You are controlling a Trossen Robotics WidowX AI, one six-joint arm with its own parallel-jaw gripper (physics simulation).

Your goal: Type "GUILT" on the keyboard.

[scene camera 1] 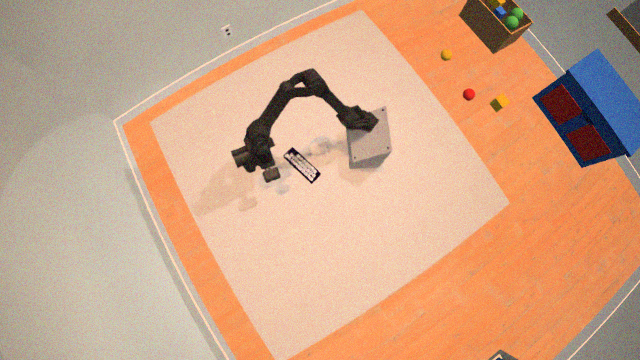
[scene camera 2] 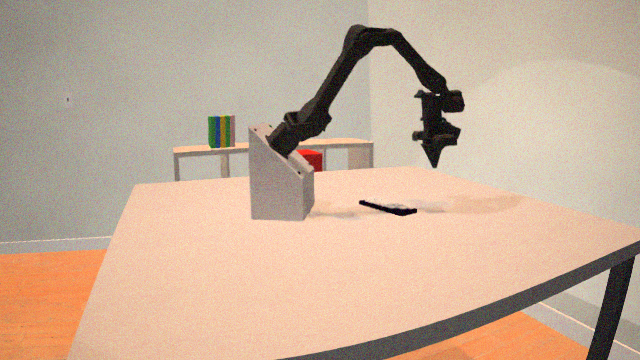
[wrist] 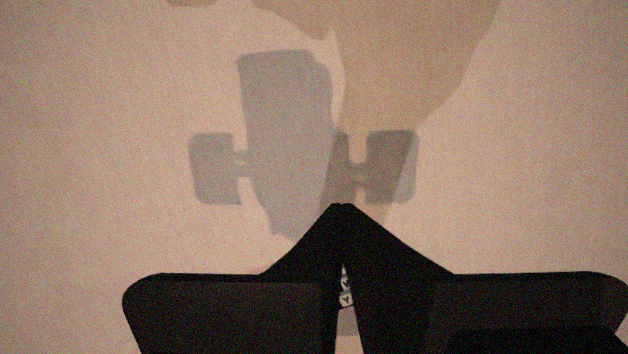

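Pixels of known places: gripper, fingertip midpoint: (scene camera 1: 267, 164) (scene camera 2: 434, 168) (wrist: 341, 213); arm's base, link origin: (scene camera 1: 369, 122) (scene camera 2: 276, 147).
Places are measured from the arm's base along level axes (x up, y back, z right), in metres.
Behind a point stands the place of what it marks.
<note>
The small black keyboard (scene camera 1: 302, 165) @[x -0.164, y -0.284, z 0.120 m] (scene camera 2: 387, 208) @[x -0.170, y -0.250, z 0.157 m] (wrist: 345, 299) @[x -0.164, y -0.264, z 0.163 m] with white keys lies flat on the table (scene camera 1: 350, 240) @[x -0.180, y -0.396, z -0.250 m] (scene camera 2: 310, 270) @[x -0.180, y 0.158, z 0.356 m]. In the wrist view my fingers hide most of it; a key marked Y and part of another key show through the narrow gap between them. My gripper (scene camera 2: 433, 166) @[x -0.065, y -0.390, z 0.212 m] (wrist: 341, 213) @[x -0.065, y -0.390, z 0.212 m] is shut and empty, pointing down. It hangs well above the table, apart from the keyboard, on the side of the keyboard away from the arm's base. In scene camera 1 its fingertips cannot be made out.
The arm's grey base block (scene camera 1: 371, 140) @[x -0.001, y -0.057, z -0.053 m] (scene camera 2: 277, 187) @[x -0.095, y 0.024, z 0.040 m] stands near the keyboard. Shadows of the arm fall on the table. Beyond the table are a blue bin (scene camera 1: 607, 102), a brown box (scene camera 1: 487, 30), a red ball (scene camera 1: 469, 94) and a low shelf (scene camera 2: 210, 148) with books (scene camera 2: 221, 131).
</note>
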